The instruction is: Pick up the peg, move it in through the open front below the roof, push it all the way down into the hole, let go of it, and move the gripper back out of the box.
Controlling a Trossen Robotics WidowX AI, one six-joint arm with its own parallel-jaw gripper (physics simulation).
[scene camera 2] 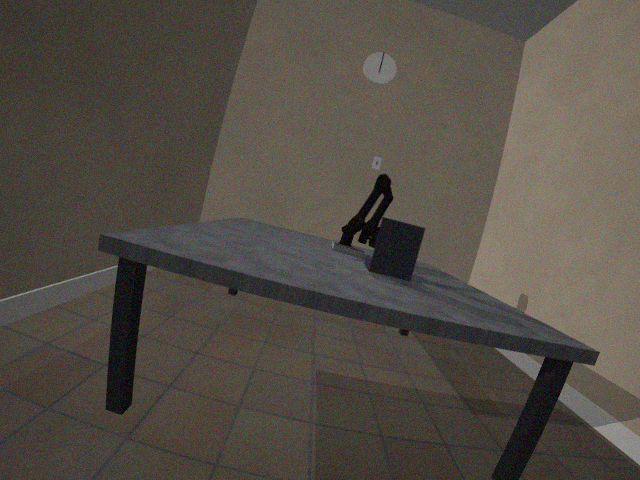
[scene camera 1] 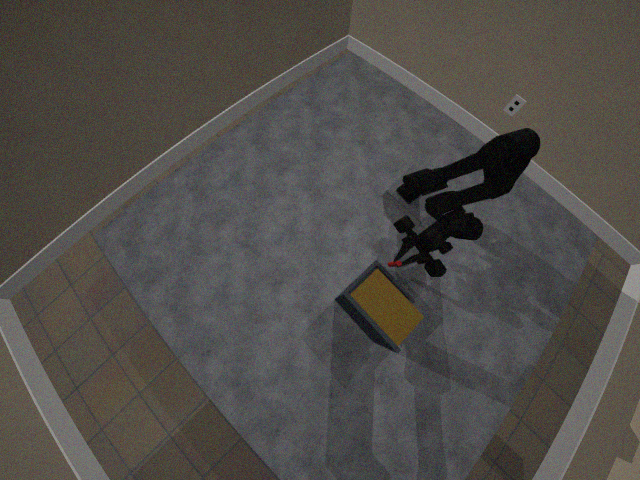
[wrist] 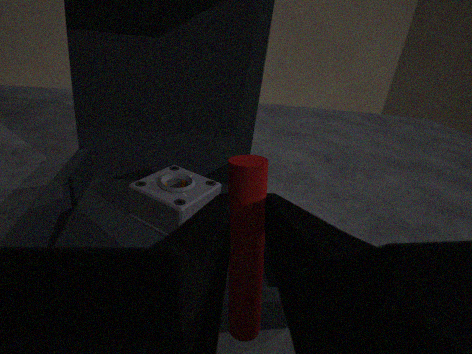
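Pixels of known places: gripper, fingertip midpoint: (scene camera 1: 395, 264) (wrist: 246, 204); arm's base at its link origin: (scene camera 2: 344, 244) (scene camera 1: 408, 192).
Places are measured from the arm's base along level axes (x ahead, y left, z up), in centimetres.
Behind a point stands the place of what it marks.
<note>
My gripper (scene camera 1: 395, 264) @[z 5.6, x 22.6, y 14.7 cm] (wrist: 246, 204) @[z 5.6, x 22.6, y 14.7 cm] is shut on the red peg (scene camera 1: 392, 264) @[z 4.0, x 22.7, y 14.3 cm] (wrist: 247, 240) @[z 4.8, x 21.5, y 14.7 cm], which stands upright in the wrist view. The peg is outside the box, by its open front. The dark box (scene camera 2: 397, 249) @[z 7.0, x 40.0, y 20.0 cm] (wrist: 165, 90) @[z 6.3, x 38.9, y 20.2 cm] has a yellow roof (scene camera 1: 386, 307) @[z 16.9, x 35.2, y 19.6 cm] in scene camera 1. Inside it, a pale square block (wrist: 155, 192) @[z 0.5, x 31.6, y 19.7 cm] with a round hole (wrist: 176, 181) @[z 0.2, x 34.0, y 18.4 cm] shows ahead and left of the peg in the wrist view. The peg's lower end is clear of the hole. In scene camera 2 the box hides the fingertips and peg.
The box stands on the grey table (scene camera 1: 232, 248) @[z -3.3, x 56.5, y -19.2 cm] (scene camera 2: 248, 258) @[z -3.3, x 73.3, y -21.8 cm]. The arm (scene camera 1: 465, 170) @[z 25.3, x 3.7, y 7.9 cm] (scene camera 2: 374, 204) @[z 22.9, x 1.9, y 8.6 cm] reaches toward the box from its base (scene camera 2: 351, 251) @[z -1.9, x 4.8, y 4.0 cm]. The box's side walls rise around the block. Beyond the table are room walls and a tiled floor (scene camera 2: 258, 413).
</note>
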